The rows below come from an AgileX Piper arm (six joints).
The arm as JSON. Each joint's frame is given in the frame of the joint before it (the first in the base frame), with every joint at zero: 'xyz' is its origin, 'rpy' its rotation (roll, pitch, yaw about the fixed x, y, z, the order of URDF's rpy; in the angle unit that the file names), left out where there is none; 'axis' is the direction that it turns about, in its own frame. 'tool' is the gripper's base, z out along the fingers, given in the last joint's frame.
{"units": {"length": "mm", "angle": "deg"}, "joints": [
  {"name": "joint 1", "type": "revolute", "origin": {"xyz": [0.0, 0.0, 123.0], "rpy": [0.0, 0.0, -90.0]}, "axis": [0.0, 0.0, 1.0]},
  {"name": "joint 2", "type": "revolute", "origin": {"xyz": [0.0, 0.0, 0.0], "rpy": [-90.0, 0.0, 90.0]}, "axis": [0.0, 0.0, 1.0]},
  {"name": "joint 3", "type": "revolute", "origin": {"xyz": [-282.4, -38.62, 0.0]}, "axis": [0.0, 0.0, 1.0]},
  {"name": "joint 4", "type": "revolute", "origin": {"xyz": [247.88, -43.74, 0.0], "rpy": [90.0, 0.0, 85.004]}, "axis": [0.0, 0.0, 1.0]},
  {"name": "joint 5", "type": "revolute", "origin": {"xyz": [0.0, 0.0, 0.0], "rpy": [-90.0, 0.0, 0.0]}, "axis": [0.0, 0.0, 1.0]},
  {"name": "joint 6", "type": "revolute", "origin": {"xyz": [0.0, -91.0, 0.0], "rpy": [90.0, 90.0, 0.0]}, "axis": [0.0, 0.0, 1.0]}
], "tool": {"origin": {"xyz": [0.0, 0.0, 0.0], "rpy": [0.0, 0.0, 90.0]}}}
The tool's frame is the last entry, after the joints.
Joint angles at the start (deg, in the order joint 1, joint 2, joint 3, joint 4, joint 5, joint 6):
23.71, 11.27, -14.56, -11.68, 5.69, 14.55
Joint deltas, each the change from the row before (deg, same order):
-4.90, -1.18, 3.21, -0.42, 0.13, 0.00
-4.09, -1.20, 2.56, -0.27, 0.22, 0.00
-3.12, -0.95, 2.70, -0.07, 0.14, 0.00
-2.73, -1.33, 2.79, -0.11, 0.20, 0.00
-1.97, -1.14, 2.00, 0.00, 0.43, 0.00
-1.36, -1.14, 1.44, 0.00, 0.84, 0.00
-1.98, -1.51, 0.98, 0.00, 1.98, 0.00
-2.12, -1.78, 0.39, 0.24, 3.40, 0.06
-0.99, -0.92, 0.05, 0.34, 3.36, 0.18
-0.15, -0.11, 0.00, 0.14, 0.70, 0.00
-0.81, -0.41, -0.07, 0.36, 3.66, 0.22
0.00, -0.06, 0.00, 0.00, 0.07, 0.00
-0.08, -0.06, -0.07, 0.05, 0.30, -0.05
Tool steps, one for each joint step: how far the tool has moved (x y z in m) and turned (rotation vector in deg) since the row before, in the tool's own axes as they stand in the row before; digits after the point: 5 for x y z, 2 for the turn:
0.01734, -0.00670, -0.00100, 5.06, 1.91, -0.60
0.01383, -0.00544, -0.00104, 4.23, 1.39, -0.28
0.01497, -0.00422, -0.00008, 3.23, 1.76, 0.00
0.01528, -0.00376, -0.00039, 2.84, 1.55, 0.03
0.01126, -0.00275, -0.00029, 2.10, 1.21, 0.16
0.00864, -0.00209, -0.00047, 1.57, 1.07, 0.14
0.00736, -0.00306, -0.00121, 2.44, 1.32, 0.28
0.00595, -0.00349, -0.00198, 2.84, 1.84, 0.70
0.00474, -0.00218, -0.00118, 1.69, 2.36, 0.75
0.00101, -0.00037, -0.00014, 0.28, 0.57, 0.17
0.00496, -0.00203, -0.00077, 1.58, 3.05, 0.80
0.00007, -0.00003, -0.00007, 0.01, 0.01, 0.00
0.00004, -0.00015, -0.00020, 0.13, 0.16, 0.03

